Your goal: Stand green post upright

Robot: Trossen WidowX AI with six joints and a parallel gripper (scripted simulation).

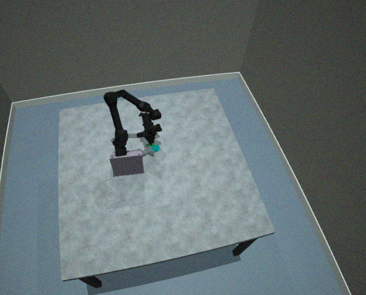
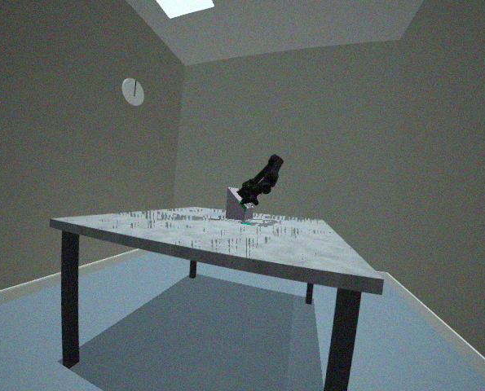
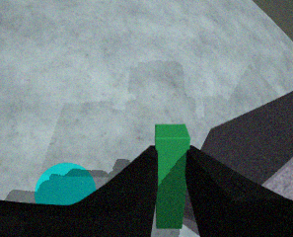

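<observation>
Now: gripper tip 12 cm above the cyan circle, 5 cm to the right of it and 4 cm short of it. From my gripper tip the other things lie so: green post (1 cm to the left, 1 cm below, 1 cm behind).
</observation>
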